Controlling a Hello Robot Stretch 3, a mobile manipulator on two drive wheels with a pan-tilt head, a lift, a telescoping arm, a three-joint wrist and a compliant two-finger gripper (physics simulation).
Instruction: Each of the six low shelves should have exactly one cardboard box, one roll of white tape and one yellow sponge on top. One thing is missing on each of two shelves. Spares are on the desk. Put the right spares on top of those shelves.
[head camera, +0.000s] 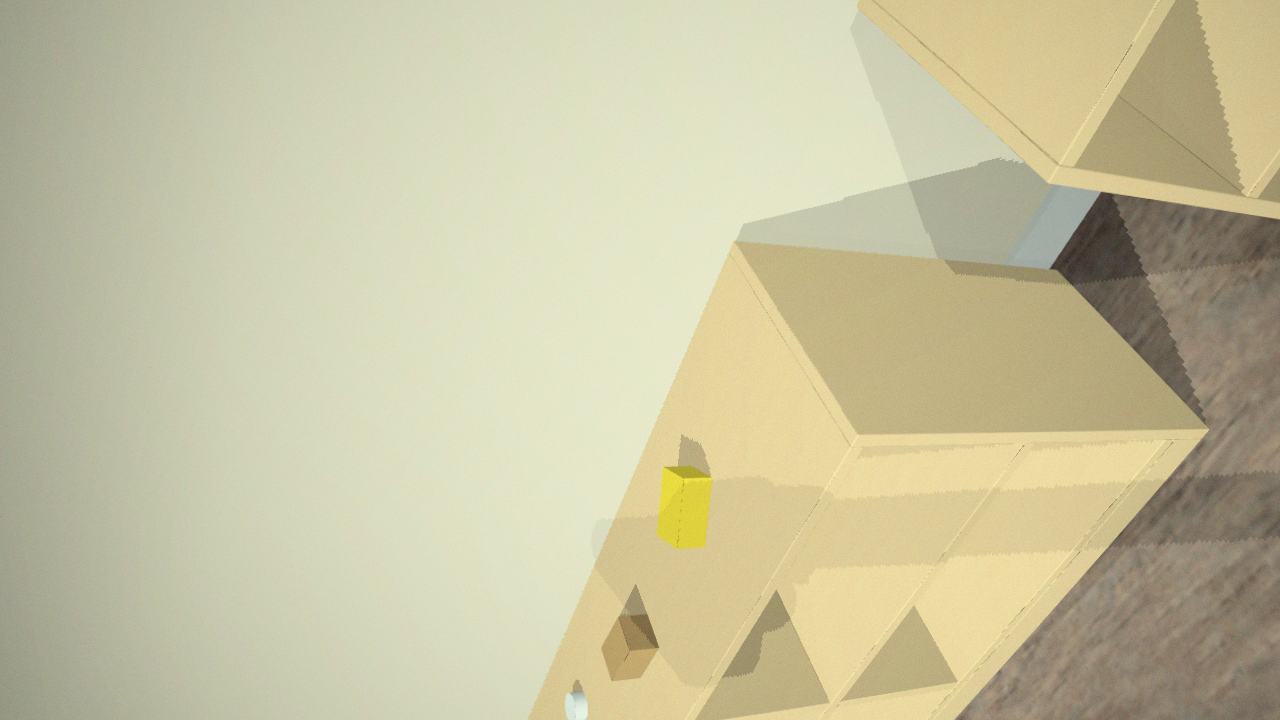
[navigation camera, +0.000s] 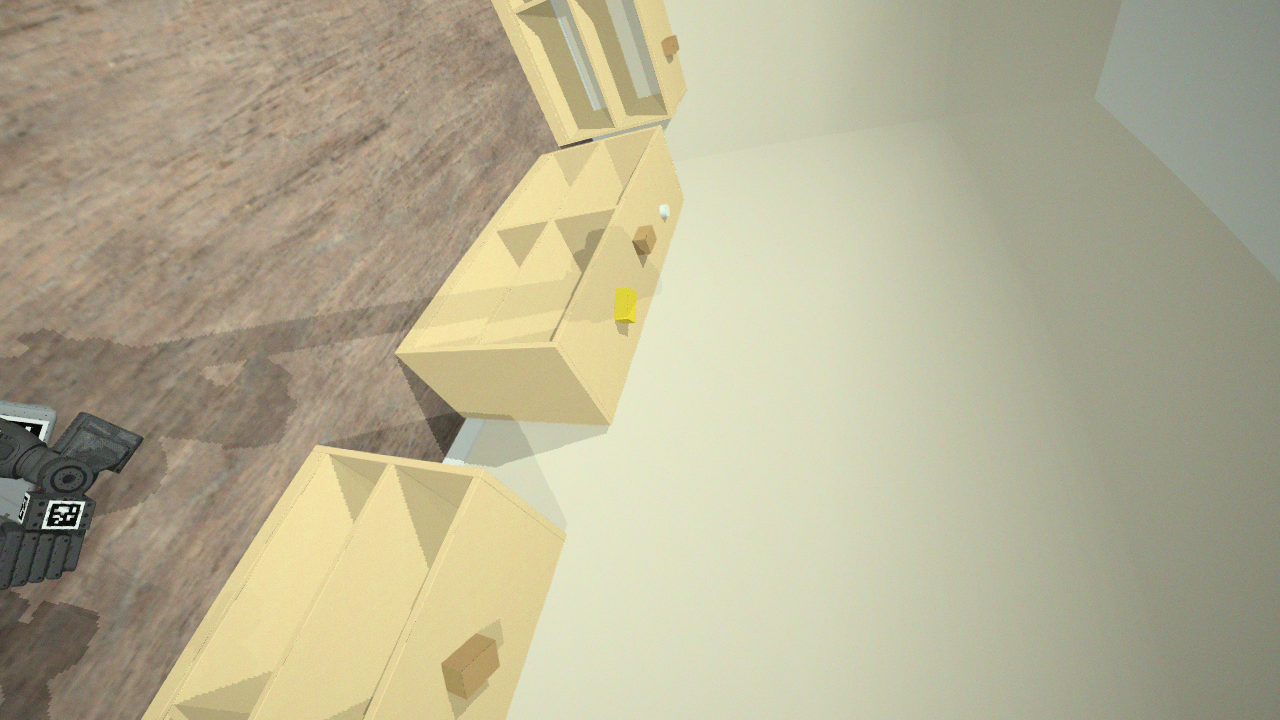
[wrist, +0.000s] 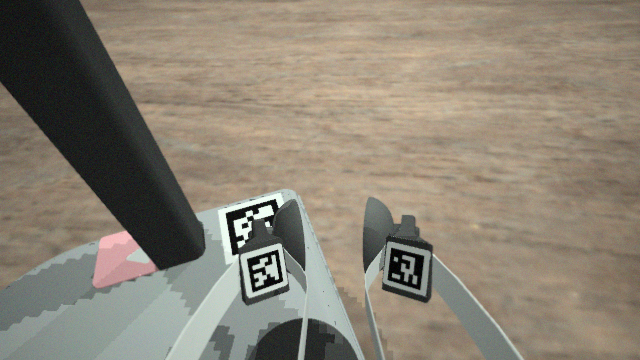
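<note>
A low shelf (head camera: 966, 358) (navigation camera: 501, 380) bears a yellow sponge (head camera: 684, 514) (navigation camera: 625, 305), a cardboard box (head camera: 630, 658) (navigation camera: 644, 238) and a white tape roll (head camera: 577, 705) (navigation camera: 664, 211) in a row on top. A nearer shelf (head camera: 993, 62) (navigation camera: 358, 591) shows in part; a cardboard box (navigation camera: 470, 667) sits on it in the navigation view. A farther shelf (navigation camera: 673, 94), cut off by the frame edge, has a cardboard box (navigation camera: 670, 46) on top. My gripper (wrist: 332, 224) is open and empty, above the robot's base and the floor. The desk does not show in these views.
A pale wall (head camera: 358, 358) (navigation camera: 850, 402) runs behind the shelves, and brown wood floor (head camera: 1190, 582) (navigation camera: 268, 179) (wrist: 450, 125) lies in front. Narrow gaps separate the shelves. Robot wrist parts (navigation camera: 67, 474) show at the left edge of the navigation view. The grey base (wrist: 190, 300) lies below the gripper.
</note>
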